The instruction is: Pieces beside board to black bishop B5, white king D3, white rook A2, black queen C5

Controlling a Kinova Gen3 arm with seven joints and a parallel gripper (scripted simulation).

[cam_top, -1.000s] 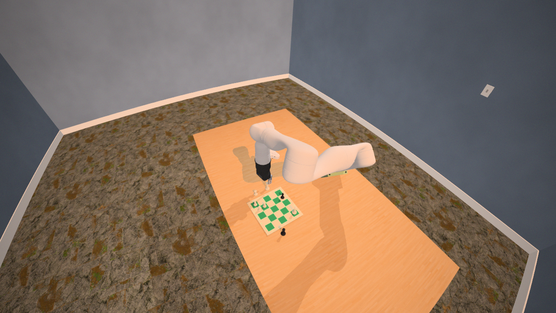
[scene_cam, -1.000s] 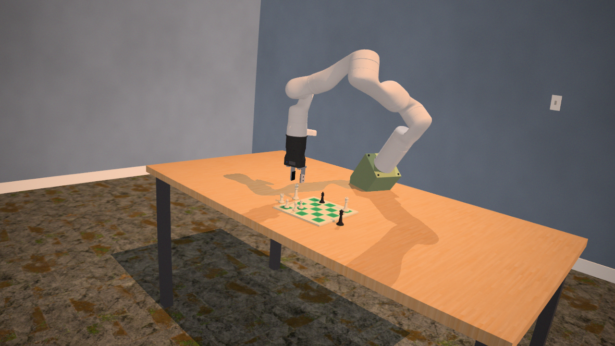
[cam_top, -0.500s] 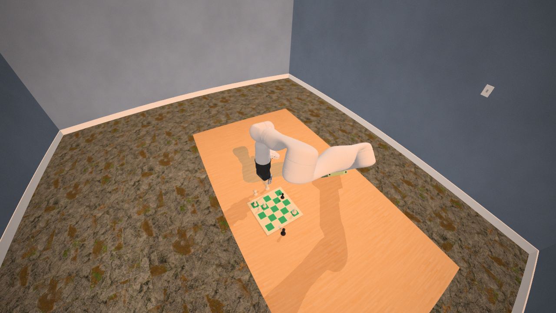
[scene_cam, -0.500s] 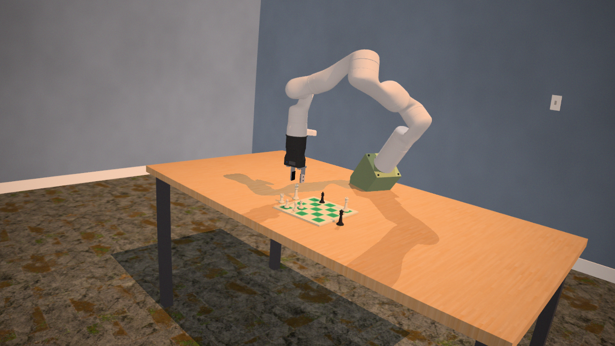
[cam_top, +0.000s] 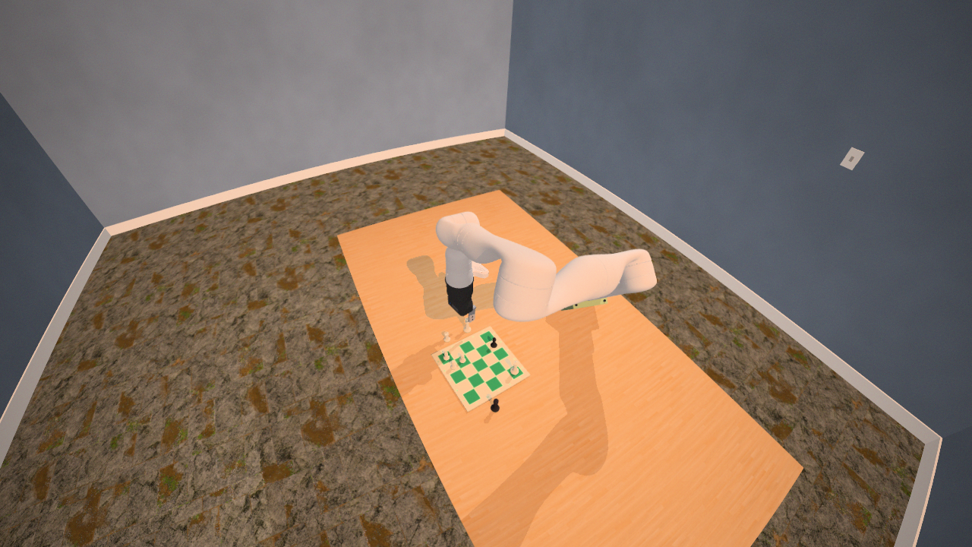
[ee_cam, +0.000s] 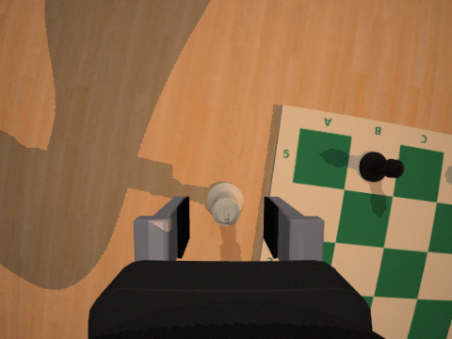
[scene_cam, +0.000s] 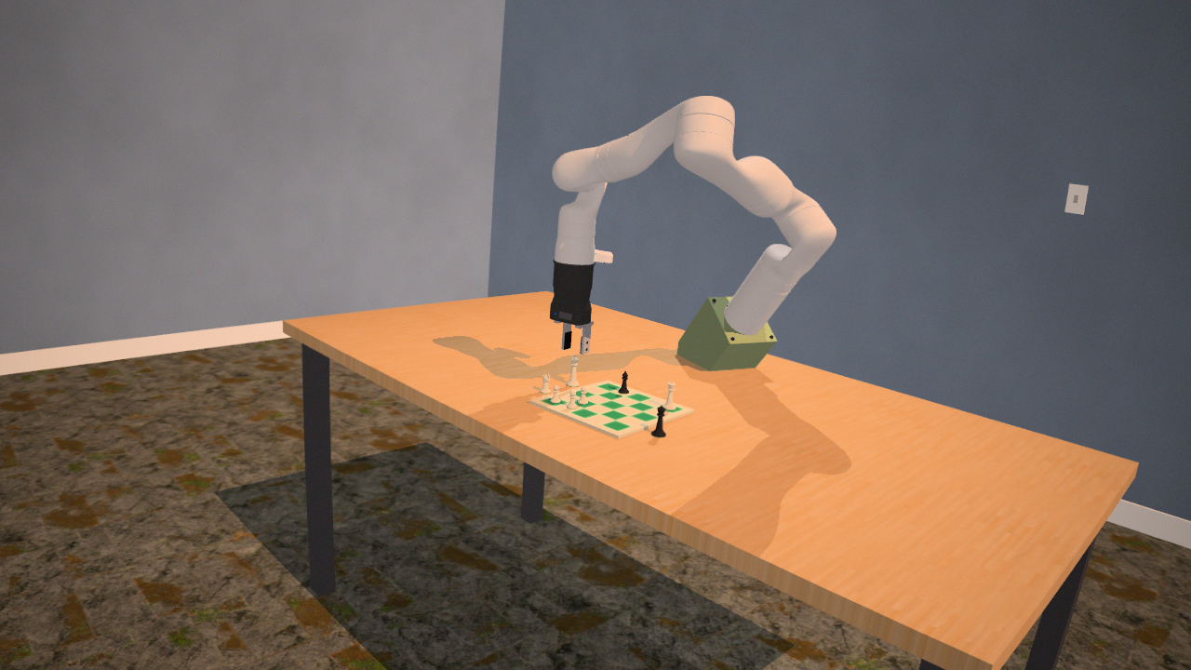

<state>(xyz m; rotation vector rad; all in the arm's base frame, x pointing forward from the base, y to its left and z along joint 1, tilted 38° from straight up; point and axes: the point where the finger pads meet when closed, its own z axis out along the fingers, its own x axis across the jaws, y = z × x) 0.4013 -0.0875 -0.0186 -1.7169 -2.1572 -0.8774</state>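
Now: hand 6 cm above the white king. From my hand the other things lie so: chessboard (2 cm ahead, 14 cm to the left, 9 cm below); then black bishop (5 cm behind, 9 cm to the left, 6 cm below); then white rook (8 cm ahead, 1 cm to the left, 7 cm below).
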